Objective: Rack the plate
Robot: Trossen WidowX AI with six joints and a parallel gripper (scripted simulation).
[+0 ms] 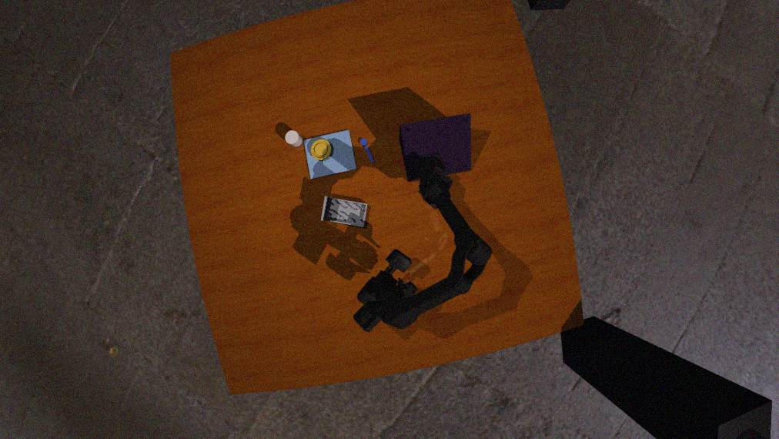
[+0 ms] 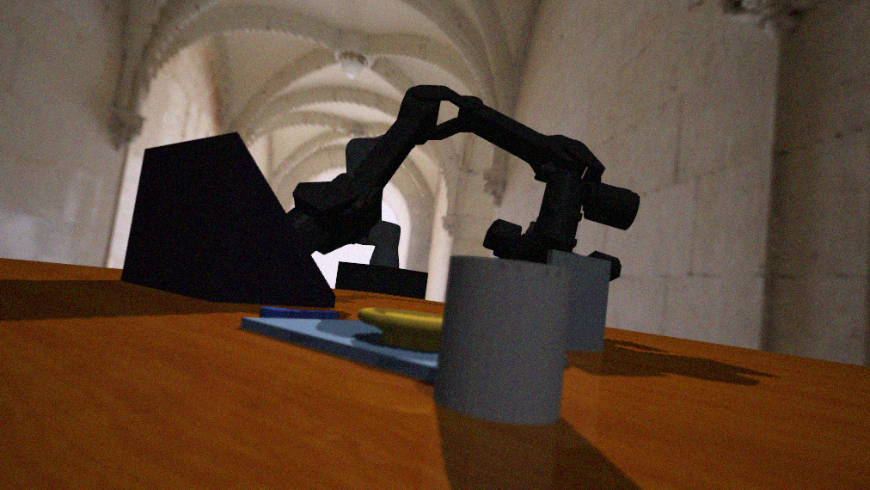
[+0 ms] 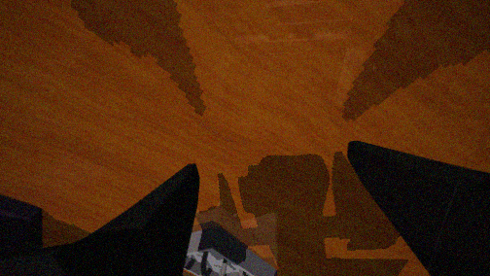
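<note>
Right now the yellow plate is 400 mm to the right of my gripper tip, 120 mm ahead of it and 10 mm below it. Round my gripper tip: light blue mat (380 mm to the right, 100 mm ahead, 20 mm below); then dish rack (190 mm to the right, 80 mm ahead); then blue spoon (370 mm to the right, 20 mm below, 20 mm behind).
</note>
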